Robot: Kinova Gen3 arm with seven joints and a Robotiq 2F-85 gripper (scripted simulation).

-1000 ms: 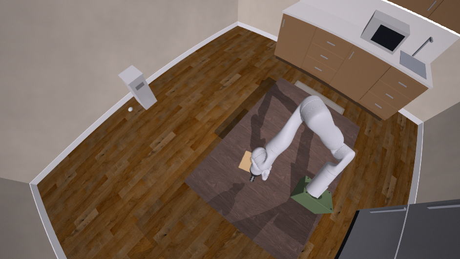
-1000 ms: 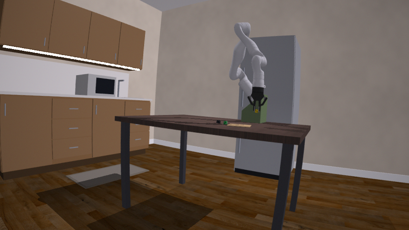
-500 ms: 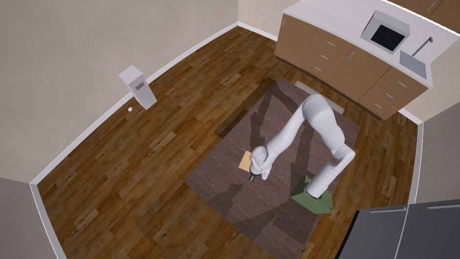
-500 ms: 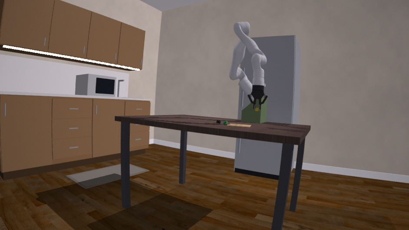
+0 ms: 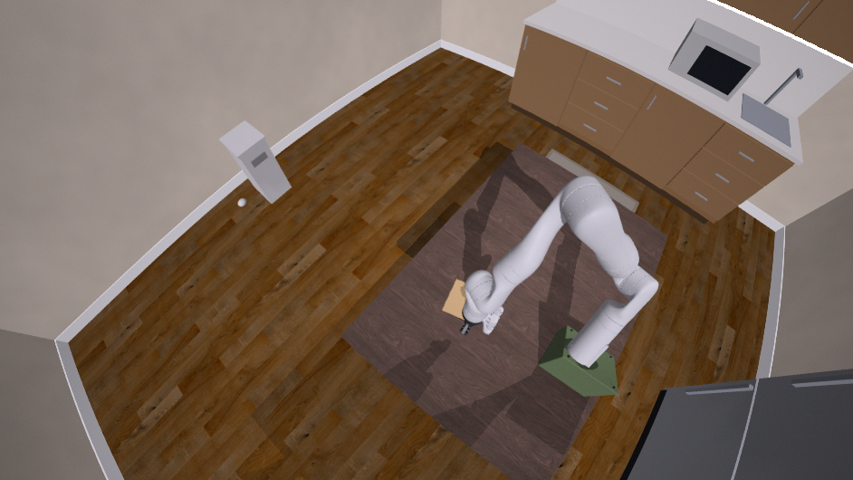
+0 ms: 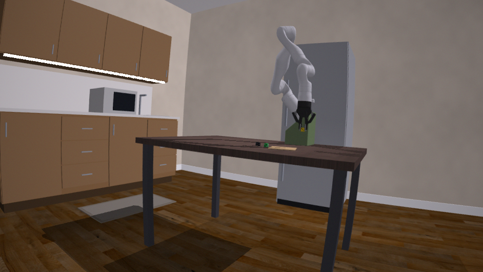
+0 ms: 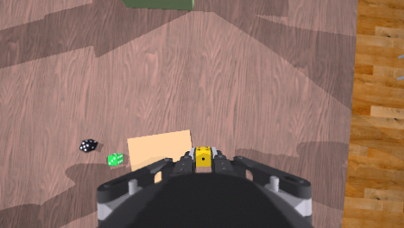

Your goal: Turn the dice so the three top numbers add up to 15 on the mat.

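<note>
My gripper is now 7 cm short of the tan mat, 8 cm to the left of it and 12 cm above it. The rest, counted from my hand: black die: 5 cm ahead, 25 cm to the right, 11 cm below; then yellow die: 1 cm below; then green die: 7 cm ahead, 18 cm to the right, 11 cm below.
</note>
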